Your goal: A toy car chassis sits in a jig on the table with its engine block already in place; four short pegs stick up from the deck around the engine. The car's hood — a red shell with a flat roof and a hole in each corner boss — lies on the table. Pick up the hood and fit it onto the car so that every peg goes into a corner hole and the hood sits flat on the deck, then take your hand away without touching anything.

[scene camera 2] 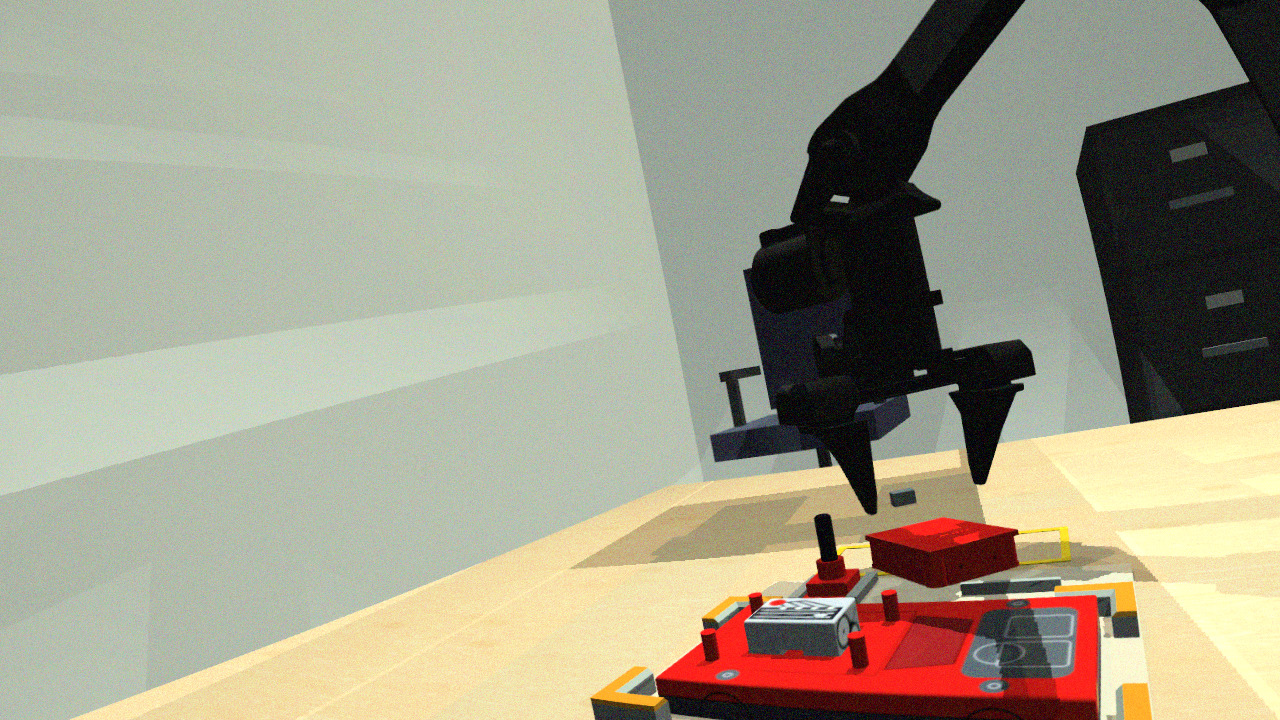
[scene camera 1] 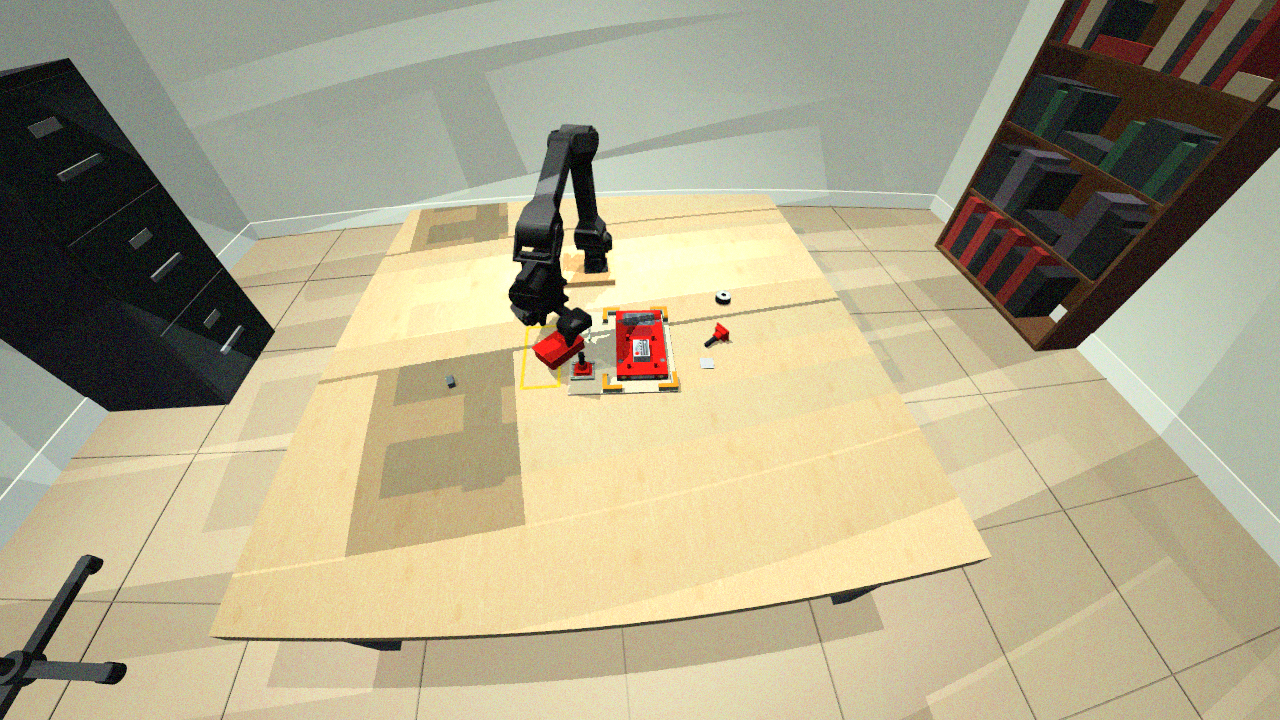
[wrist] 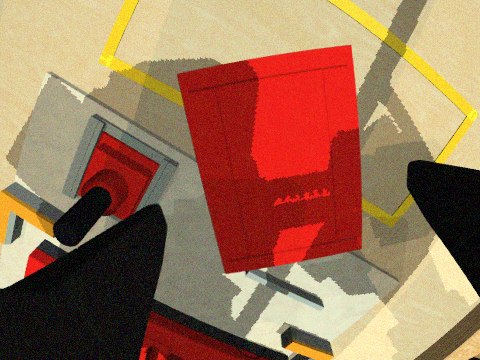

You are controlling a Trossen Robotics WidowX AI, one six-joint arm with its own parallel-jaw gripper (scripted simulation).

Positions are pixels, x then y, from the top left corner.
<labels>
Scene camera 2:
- my gripper: 927, 499
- red hood: 942, 552
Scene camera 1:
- my gripper: 556, 335
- red hood: 552, 351
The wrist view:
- my gripper: 286, 195
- red hood: 277, 142
</labels>
